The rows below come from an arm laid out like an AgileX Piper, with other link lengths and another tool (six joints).
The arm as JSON. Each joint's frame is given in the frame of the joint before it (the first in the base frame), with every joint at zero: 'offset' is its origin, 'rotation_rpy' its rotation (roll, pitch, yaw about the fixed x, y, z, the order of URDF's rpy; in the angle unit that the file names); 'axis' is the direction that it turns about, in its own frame. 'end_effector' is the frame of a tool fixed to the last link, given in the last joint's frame.
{
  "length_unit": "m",
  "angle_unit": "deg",
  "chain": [
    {
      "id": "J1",
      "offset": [
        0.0,
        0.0,
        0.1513
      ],
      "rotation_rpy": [
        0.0,
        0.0,
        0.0
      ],
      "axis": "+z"
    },
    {
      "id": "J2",
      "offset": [
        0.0,
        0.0,
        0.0
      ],
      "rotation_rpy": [
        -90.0,
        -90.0,
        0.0
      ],
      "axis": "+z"
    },
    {
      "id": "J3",
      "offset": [
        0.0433,
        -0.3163,
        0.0
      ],
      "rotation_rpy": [
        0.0,
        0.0,
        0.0
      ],
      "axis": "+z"
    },
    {
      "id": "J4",
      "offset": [
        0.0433,
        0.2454,
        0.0
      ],
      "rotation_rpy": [
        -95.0,
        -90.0,
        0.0
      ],
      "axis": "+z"
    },
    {
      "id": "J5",
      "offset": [
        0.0,
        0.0,
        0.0
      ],
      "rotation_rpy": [
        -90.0,
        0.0,
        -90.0
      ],
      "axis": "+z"
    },
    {
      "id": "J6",
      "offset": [
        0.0,
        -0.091,
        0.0
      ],
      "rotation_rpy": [
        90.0,
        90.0,
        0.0
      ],
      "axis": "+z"
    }
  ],
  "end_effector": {
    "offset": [
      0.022,
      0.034,
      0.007
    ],
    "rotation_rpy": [
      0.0,
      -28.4,
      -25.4
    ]
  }
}
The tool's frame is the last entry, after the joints.
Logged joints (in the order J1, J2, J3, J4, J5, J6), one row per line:
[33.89 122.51 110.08 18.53 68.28 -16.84]
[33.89 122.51 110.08 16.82 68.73 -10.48]
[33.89 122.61 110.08 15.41 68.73 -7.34]
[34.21 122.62 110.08 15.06 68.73 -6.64]
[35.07 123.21 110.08 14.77 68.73 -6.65]
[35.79 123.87 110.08 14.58 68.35 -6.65]
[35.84 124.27 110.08 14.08 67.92 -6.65]
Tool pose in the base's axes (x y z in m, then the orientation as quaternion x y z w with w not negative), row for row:
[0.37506 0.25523 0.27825 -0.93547 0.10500 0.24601 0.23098]
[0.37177 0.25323 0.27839 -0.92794 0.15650 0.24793 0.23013]
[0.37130 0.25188 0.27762 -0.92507 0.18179 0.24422 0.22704]
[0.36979 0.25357 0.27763 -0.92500 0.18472 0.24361 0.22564]
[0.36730 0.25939 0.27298 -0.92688 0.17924 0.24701 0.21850]
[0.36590 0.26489 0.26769 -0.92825 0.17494 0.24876 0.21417]
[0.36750 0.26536 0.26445 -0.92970 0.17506 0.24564 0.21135]
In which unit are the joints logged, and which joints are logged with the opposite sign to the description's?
The joints are logged in degrees. Opposite sign: J3.
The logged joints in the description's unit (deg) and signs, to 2 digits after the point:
[33.89 122.51 -110.08 18.53 68.28 -16.84]
[33.89 122.51 -110.08 16.82 68.73 -10.48]
[33.89 122.61 -110.08 15.41 68.73 -7.34]
[34.21 122.62 -110.08 15.06 68.73 -6.64]
[35.07 123.21 -110.08 14.77 68.73 -6.65]
[35.79 123.87 -110.08 14.58 68.35 -6.65]
[35.84 124.27 -110.08 14.08 67.92 -6.65]

